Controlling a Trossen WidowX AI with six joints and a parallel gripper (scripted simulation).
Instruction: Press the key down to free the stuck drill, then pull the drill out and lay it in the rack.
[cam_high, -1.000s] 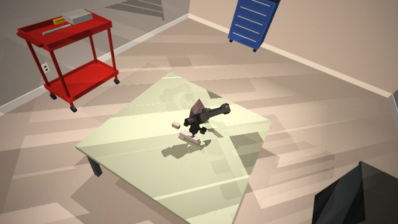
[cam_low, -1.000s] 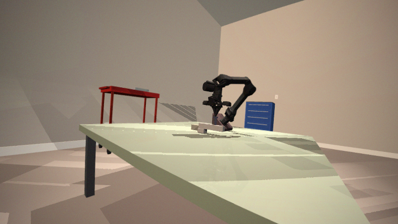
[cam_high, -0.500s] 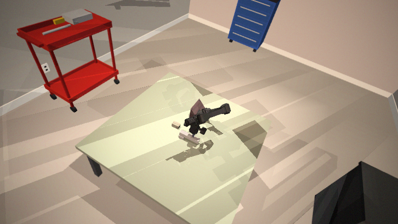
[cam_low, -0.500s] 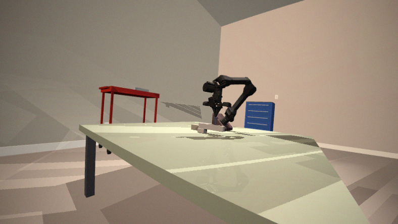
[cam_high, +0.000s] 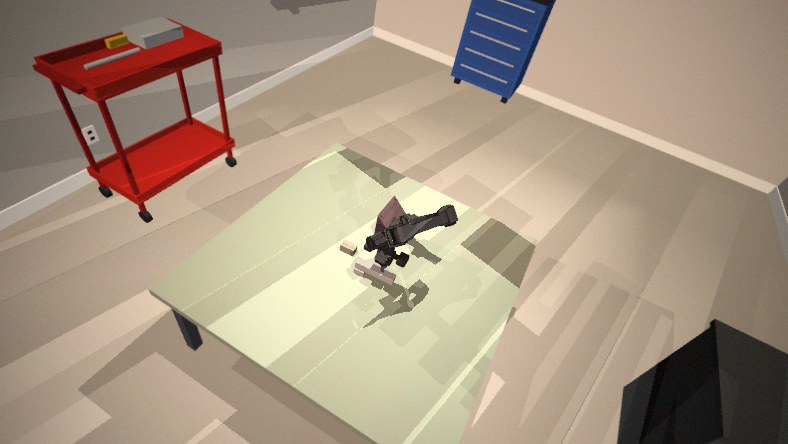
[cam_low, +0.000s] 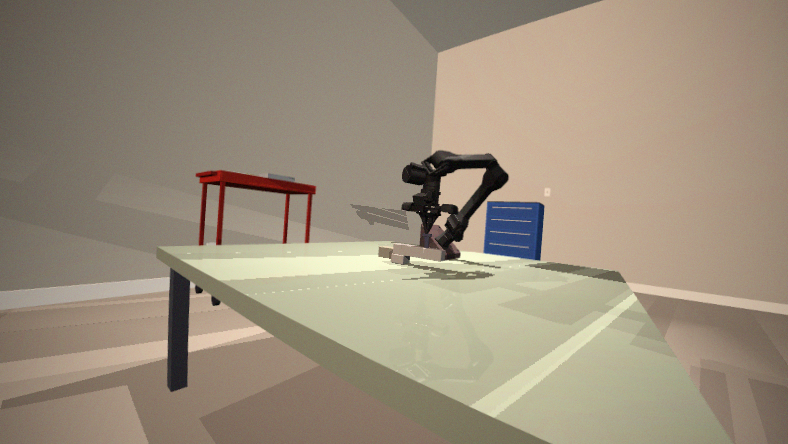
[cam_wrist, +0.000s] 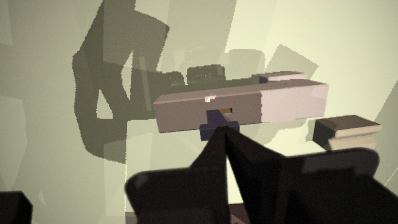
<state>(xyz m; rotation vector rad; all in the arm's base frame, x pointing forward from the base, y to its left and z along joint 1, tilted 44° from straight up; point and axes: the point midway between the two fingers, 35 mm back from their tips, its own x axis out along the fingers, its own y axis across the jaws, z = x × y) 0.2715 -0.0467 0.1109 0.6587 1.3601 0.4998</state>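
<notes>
The small dark key is 30 mm below my gripper tip. From my gripper tip the other things lie so: drill 10 mm behind, 50 mm to the right, 60 mm below; then rack 90 mm behind, 200 mm to the right, 90 mm below.
</notes>
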